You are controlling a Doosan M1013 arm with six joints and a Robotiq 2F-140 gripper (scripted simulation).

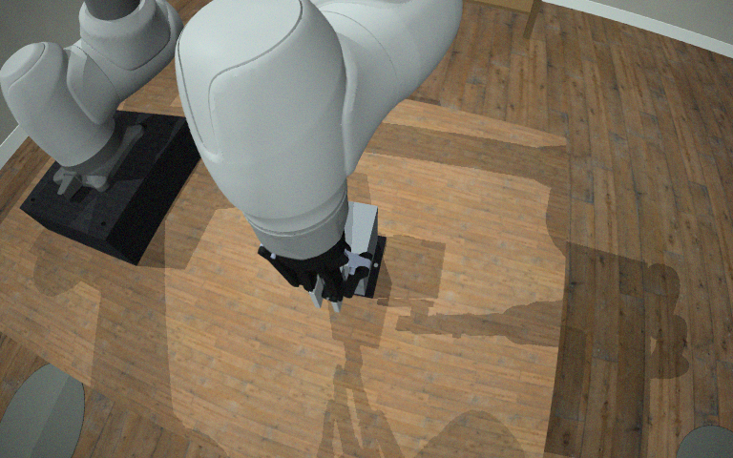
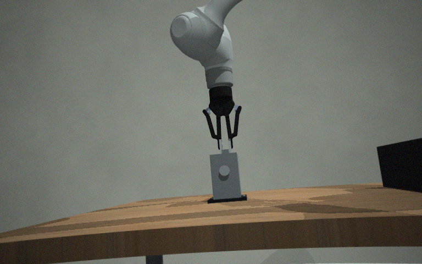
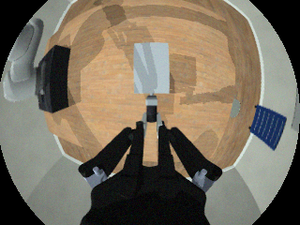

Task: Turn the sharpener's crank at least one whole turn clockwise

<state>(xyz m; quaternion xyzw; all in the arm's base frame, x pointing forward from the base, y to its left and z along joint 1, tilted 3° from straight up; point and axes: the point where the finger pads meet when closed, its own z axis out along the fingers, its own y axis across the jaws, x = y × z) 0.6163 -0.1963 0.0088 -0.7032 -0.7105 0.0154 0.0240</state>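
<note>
The black crank knob lies 2 cm to the left of my hand and 2 cm below it. Also, from my hand: crank (2 cm to the left, 2 cm below).
</note>
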